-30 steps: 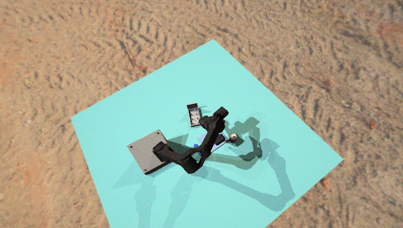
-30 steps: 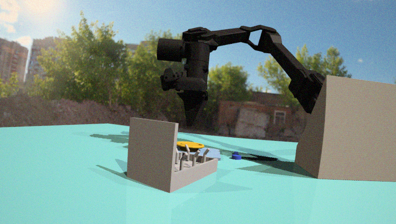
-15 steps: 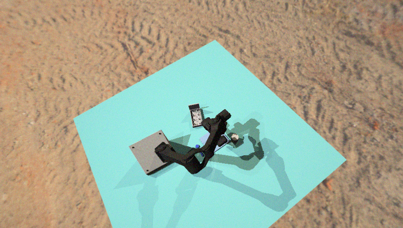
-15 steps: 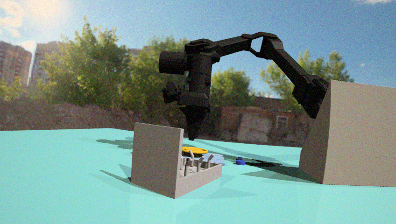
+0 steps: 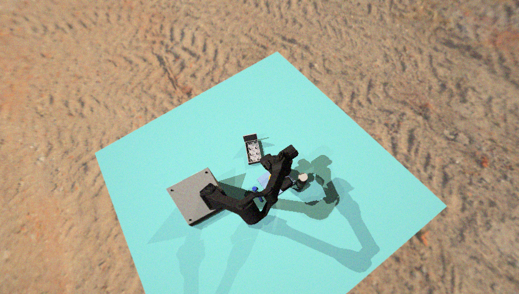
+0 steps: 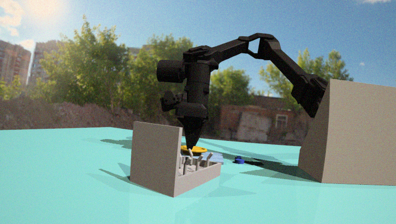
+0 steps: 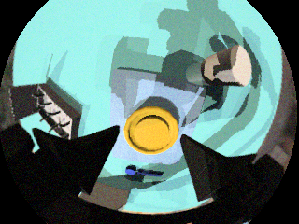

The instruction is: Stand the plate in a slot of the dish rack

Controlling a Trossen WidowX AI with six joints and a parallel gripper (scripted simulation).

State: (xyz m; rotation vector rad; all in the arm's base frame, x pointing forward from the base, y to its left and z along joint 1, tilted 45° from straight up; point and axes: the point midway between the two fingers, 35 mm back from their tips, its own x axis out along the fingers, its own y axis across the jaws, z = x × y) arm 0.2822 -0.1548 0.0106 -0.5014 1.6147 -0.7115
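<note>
Now: gripper tip 10 mm above the yellow plate. Round my gripper tip: cup: 90 mm ahead, 90 mm to the right; then pale blue mat: 20 mm below; then blue spoon: 120 mm behind, 10 mm to the left, 20 mm below.
</note>
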